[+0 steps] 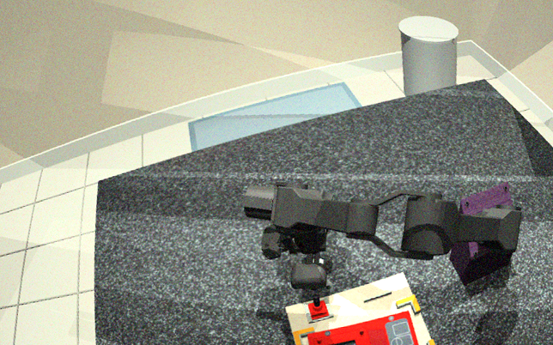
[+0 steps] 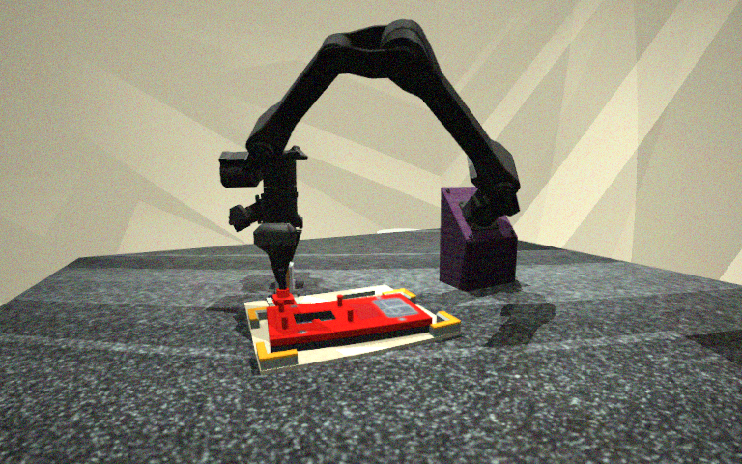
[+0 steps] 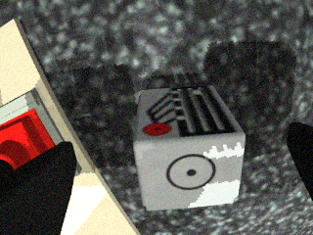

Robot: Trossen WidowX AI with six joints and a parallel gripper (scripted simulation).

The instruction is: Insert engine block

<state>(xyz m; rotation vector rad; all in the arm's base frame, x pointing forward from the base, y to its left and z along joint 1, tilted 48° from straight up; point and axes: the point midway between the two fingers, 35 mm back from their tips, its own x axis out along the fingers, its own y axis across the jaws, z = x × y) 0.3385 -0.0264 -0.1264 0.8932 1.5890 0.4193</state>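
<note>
The engine block lies 1 cm below my gripper tip and 1 cm behind it. From my gripper tip the other things lie so: cream base plate: 18 cm to the left, 4 cm behind, 2 cm below; black peg: 9 cm to the left, 2 cm ahead.
</note>
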